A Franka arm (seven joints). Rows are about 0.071 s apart.
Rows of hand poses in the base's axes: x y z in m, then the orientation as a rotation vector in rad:
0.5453 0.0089 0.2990 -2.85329 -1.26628 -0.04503
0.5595 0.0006 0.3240 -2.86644 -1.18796 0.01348
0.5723 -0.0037 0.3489 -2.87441 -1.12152 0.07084
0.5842 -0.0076 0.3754 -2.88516 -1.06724 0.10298
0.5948 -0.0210 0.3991 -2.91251 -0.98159 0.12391
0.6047 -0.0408 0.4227 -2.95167 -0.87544 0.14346
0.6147 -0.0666 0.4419 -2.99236 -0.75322 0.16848
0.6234 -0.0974 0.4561 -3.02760 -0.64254 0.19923
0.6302 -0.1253 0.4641 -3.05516 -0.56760 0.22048
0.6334 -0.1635 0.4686 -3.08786 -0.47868 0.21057
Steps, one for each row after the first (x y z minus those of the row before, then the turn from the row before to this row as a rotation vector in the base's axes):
0.0142 -0.0083 0.0250 0.00269 0.04278 -0.04893
0.0128 -0.0043 0.0249 0.00065 0.04142 -0.04109
0.0119 -0.0039 0.0265 -0.00097 0.02322 -0.03497
0.0106 -0.0134 0.0237 -0.00533 0.01459 -0.05795
0.0099 -0.0198 0.0236 -0.01333 0.01132 -0.07262
0.0100 -0.0258 0.0192 -0.01676 0.01434 -0.08234
0.0087 -0.0308 0.0142 -0.01991 0.01712 -0.07352
0.0068 -0.0279 0.0080 -0.01958 0.01032 -0.04947
0.0032 -0.0382 0.0045 -0.01927 -0.00993 -0.05842

